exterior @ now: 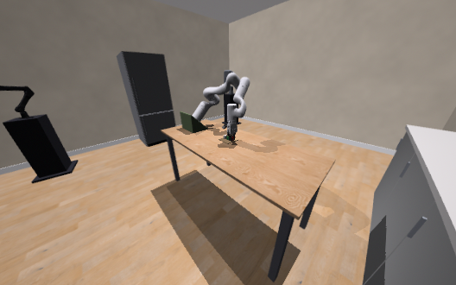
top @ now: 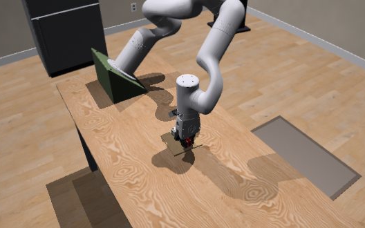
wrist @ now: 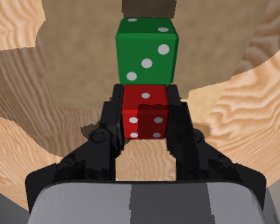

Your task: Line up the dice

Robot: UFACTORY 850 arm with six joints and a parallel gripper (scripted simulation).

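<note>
Now: hand 10 mm above the red die. Also, from my hand: green die: 40 mm behind, 10 mm to the right, 10 mm below; then tan mat: 40 mm behind, 10 mm to the right, 30 mm below; then white die: 90 mm behind, 20 mm to the right, 10 mm below.
</note>
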